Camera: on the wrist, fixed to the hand. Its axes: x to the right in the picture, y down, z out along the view.
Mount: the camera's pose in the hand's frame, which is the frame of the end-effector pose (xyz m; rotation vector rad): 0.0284 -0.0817 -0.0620 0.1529 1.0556 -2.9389
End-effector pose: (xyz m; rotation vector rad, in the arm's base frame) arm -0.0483 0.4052 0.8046 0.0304 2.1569 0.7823
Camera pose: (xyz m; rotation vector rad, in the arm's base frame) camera -0.0921 0.3147 0.7696 -2.7874 0.5378 -1.3205
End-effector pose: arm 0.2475 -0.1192 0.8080 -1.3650 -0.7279 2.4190
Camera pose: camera 0.2847 -0.0195 0.8056 -0.0886 -0.7433 -0.5539
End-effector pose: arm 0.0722 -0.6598 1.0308 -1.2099 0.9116 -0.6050
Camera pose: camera 0.0400 -0.7372 1.0964 0.6752 0.7384 2.1879
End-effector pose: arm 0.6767 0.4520 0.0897 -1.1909 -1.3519 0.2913
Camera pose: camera 0.7004 0.4080 0.1837 1.3861 -0.7185 -1.8675
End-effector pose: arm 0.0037 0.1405 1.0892 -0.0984 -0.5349 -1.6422
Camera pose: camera -0.0639 0.0938 1.0216 -1.1545 -0.3283 1.4377
